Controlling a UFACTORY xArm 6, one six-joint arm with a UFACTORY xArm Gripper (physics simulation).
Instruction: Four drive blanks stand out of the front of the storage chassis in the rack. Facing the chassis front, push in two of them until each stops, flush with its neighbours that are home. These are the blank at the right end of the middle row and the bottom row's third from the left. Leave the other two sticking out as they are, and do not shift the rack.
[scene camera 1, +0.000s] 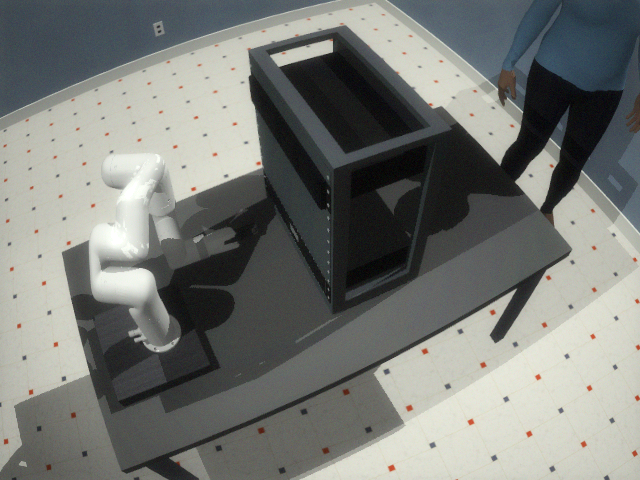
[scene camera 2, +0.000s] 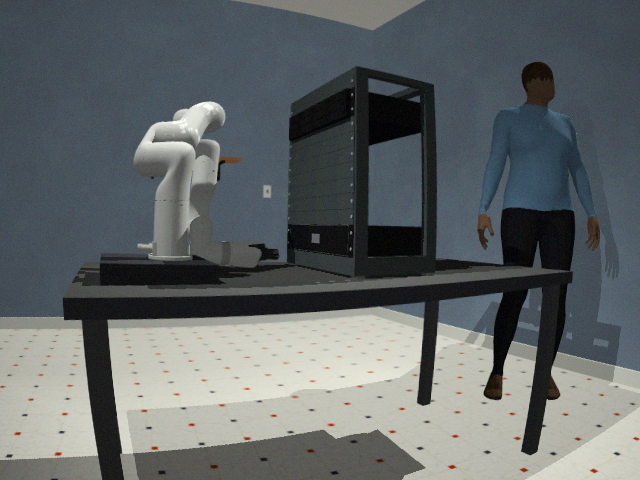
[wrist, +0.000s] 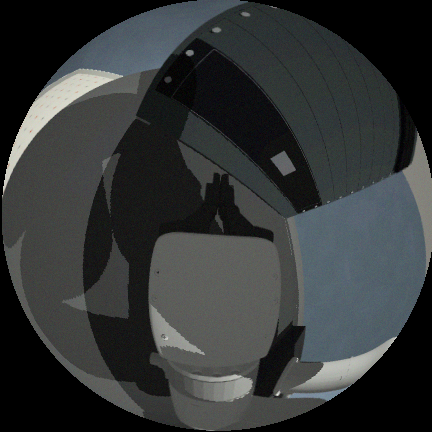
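Pixels of known places: gripper, between the fingertips: (scene camera 1: 256, 227) (scene camera 2: 278, 254) (wrist: 219, 181); arm's base, origin of its link: (scene camera 1: 161, 333) (scene camera 2: 170, 258) (wrist: 284, 376).
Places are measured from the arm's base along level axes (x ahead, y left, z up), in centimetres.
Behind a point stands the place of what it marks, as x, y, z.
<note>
The dark rack (scene camera 1: 339, 232) {51.0, -9.7, 34.6} (scene camera 2: 361, 180) {51.1, -9.7, 22.1} (wrist: 225, 157) {47.2, 23.7, -2.1} stands upright on the table. The black storage chassis (scene camera 1: 289, 139) {46.5, 9.1, 49.0} (scene camera 2: 320, 114) {46.3, 9.9, 45.0} (wrist: 407, 135) is high in its front, and is at the far right edge in the wrist view. Its drive blanks are too dark and small to tell apart, so which stand out or sit flush cannot be told. My gripper (scene camera 1: 254, 230) {38.3, 25.9, -0.4} (scene camera 2: 276, 253) {38.3, 25.9, -0.4} (wrist: 219, 181) {38.3, 25.9, -0.4} is shut and empty. It is low over the table in front of the rack's foot, well below the chassis and apart from the rack, fingers pointing toward it.
A black unit (scene camera 2: 330, 240) {48.3, 4.7, 5.0} (wrist: 235, 100) {46.6, 29.9, 6.0} with a pale label (scene camera 2: 315, 238) {47.6, 15.3, 5.3} (wrist: 283, 163) {47.5, 15.5, 5.4} sits low in the rack, with grey panels (scene camera 2: 320, 180) {47.8, 12.5, 23.8} (wrist: 320, 90) {47.0, 24.6, 17.2} above it. The arm stands on a dark block (scene camera 1: 155, 382) {-5.6, -14.5, -0.1} (scene camera 2: 155, 272) {-4.4, -15.6, -2.1} on the table (scene camera 1: 439, 289) {83.2, -14.4, -5.1} (scene camera 2: 310, 304) {28.9, -30.7, -7.7}. A person (scene camera 1: 584, 56) (scene camera 2: 537, 160) stands behind the table.
</note>
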